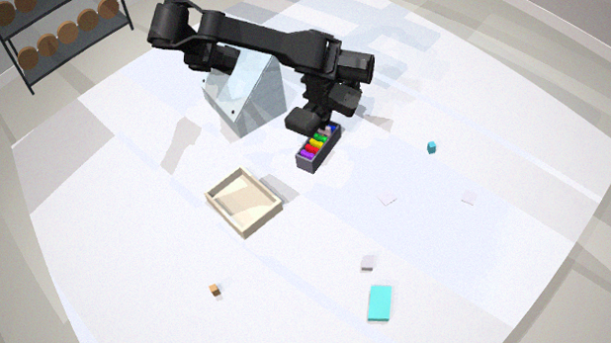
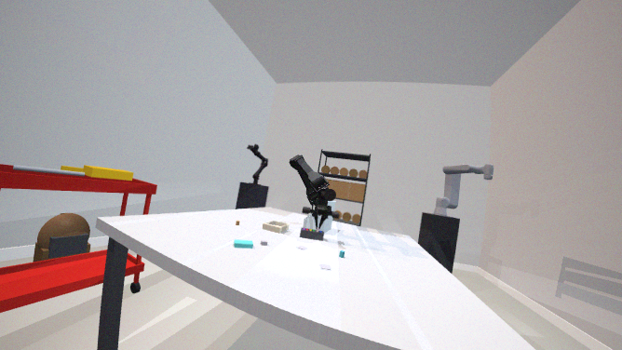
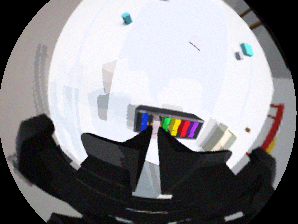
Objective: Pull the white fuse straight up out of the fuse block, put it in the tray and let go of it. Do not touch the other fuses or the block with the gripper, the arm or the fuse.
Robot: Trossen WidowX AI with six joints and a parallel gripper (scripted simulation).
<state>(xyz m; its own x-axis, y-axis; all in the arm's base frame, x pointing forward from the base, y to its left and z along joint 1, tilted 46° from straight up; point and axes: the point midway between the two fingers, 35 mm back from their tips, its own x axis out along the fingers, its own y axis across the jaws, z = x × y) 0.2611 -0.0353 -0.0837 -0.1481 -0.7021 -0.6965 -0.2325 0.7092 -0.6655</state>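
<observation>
Now: the beige tray 1 cm behind my gripper tip, 23 cm to the right of it and 5 cm below it. The rest, counted from my gripper tip: teal cube: 19 cm ahead, 14 cm to the left, 4 cm below; then white fuse: 1 cm below; then grey cube: 26 cm ahead, 16 cm to the right, 4 cm below.
</observation>
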